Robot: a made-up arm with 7 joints. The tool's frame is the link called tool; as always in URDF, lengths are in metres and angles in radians.
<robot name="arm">
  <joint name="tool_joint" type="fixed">
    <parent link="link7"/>
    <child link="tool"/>
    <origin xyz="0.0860 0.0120 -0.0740" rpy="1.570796 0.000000 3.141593"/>
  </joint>
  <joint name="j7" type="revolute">
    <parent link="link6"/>
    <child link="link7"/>
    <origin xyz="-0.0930 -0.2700 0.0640" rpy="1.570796 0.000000 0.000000"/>
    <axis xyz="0 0 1"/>
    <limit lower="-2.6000" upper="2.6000"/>
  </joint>
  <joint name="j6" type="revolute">
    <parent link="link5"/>
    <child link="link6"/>
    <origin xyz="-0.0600 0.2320 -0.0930" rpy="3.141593 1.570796 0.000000"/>
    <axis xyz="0 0 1"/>
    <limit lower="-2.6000" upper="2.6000"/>
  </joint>
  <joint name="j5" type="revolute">
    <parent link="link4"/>
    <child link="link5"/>
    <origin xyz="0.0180 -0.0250 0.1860" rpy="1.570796 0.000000 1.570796"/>
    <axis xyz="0 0 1"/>
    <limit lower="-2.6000" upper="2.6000"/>
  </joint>
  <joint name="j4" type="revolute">
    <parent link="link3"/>
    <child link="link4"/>
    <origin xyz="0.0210 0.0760 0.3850" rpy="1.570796 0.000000 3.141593"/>
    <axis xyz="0 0 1"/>
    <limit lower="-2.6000" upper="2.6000"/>
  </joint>
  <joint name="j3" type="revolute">
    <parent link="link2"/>
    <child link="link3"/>
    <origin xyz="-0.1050 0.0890 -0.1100" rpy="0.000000 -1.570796 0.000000"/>
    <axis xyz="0 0 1"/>
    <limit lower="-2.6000" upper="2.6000"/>
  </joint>
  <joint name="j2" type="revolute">
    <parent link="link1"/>
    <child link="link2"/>
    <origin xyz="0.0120 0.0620 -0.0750" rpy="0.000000 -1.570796 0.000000"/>
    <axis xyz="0 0 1"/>
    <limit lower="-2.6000" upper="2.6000"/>
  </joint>
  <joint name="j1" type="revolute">
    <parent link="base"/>
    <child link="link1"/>
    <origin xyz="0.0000 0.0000 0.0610"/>
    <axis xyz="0 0 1"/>
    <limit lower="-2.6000" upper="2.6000"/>
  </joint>
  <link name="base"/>
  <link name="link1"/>
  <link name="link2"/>
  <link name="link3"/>
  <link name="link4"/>
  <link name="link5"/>
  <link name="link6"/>
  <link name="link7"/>
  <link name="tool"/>
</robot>
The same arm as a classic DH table. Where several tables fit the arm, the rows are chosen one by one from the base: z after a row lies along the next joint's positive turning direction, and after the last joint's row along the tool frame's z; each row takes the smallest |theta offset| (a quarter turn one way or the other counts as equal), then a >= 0, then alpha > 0; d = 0 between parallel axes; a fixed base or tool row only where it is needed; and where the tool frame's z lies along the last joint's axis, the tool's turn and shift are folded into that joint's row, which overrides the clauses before.
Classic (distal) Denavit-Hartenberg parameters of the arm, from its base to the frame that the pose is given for. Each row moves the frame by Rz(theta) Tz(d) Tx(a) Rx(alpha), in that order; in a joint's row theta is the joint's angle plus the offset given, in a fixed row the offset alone. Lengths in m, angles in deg.
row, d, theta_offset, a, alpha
j1, -0.014, 90, 0.062, -90
j2, -0.122, 0, 0.089, -90
j3, 0.49, -90, 0.021, -90
j4, 0.262, 90, 0.025, -90
j5, -0.075, -90, 0.232, -90
j6, 0.124, -90, 0.093, -90
j7, 0.196, 0, -0.086, 90
tool (fixed), 0.012, 0, 0, 0
Joint limits (deg, base to tool): -148.97..148.97 -148.97..148.97 -148.97..148.97 -148.97..148.97 -148.97..148.97 -148.97..148.97 -148.97..148.97

